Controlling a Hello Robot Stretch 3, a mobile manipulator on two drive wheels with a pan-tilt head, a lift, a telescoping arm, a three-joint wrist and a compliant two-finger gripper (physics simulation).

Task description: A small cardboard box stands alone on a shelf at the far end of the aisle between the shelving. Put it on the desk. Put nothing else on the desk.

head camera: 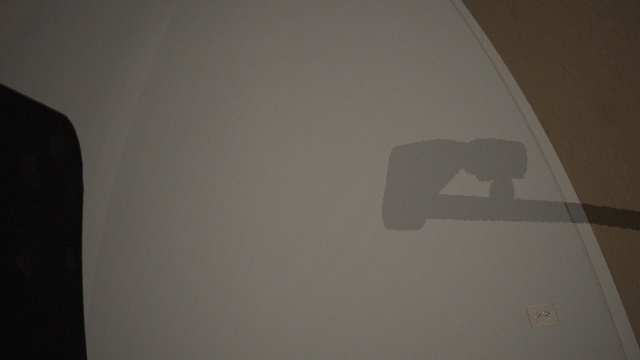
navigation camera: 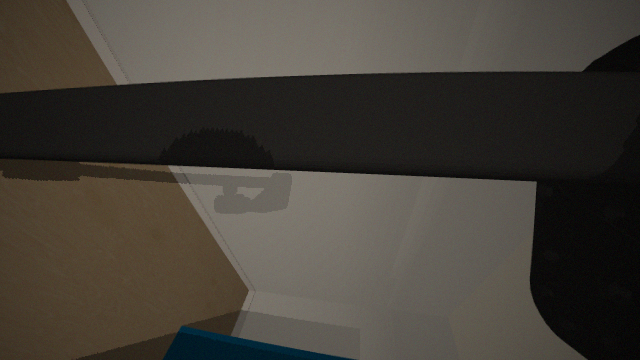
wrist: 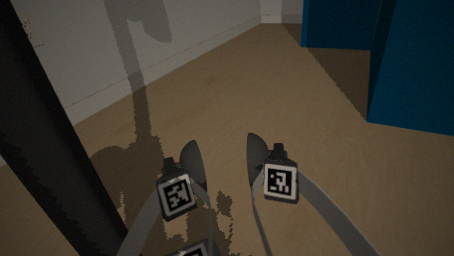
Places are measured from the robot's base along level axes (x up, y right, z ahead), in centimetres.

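Where they show: gripper, fingertip midpoint: (wrist: 223,155).
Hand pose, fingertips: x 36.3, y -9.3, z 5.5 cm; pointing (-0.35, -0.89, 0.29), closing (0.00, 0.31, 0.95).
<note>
After its pixels a point has its place.
My gripper (wrist: 223,155) {y -9.3, x 36.3, z 5.5 cm} is open in the wrist view, with a gap between its two fingertips and no object held. It hangs over the wooden floor (wrist: 225,90) {y -97.5, x 0.1, z 39.8 cm}, left of the blue shelving. The small cardboard box and the desk do not show in the head, navigation or wrist views.
Blue shelving (navigation camera: 240,349) (wrist: 415,75) stands at the right of the wrist view. A pale wall (head camera: 250,150) {y -140.1, x 125.5, z 13.8 cm} (navigation camera: 325,40) {y -81.9, x 112.8, z -59.4 cm} (wrist: 65,60) {y -109.9, x 26.0, z -24.2 cm} bears the robot's shadow and an outlet (head camera: 542,314) {y -104.1, x 40.2, z -30.7 cm}. The robot's dark mast (navigation camera: 350,125) {y -11.6, x 125.3, z -6.3 cm} crosses the navigation view.
</note>
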